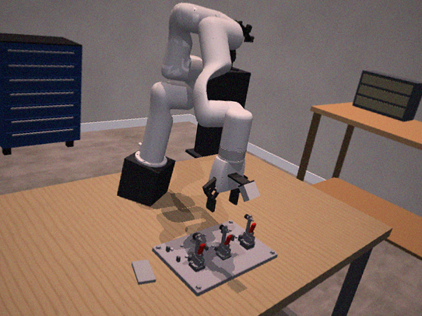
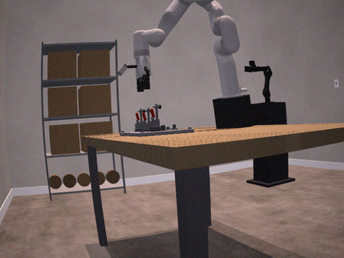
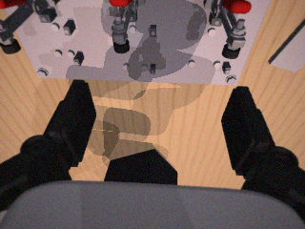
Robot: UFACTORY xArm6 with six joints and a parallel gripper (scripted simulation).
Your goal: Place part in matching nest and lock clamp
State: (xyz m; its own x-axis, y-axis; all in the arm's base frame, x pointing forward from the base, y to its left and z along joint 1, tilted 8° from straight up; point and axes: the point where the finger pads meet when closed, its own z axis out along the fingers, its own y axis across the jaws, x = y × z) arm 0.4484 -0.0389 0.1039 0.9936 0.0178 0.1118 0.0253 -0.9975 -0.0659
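Now: the grey block part 6 cm behind my hand, 21 cm to the right of it and 21 cm below it. From my hand the other things lie so: grey fixture plate: 2 cm behind, 4 cm to the left, 21 cm below.
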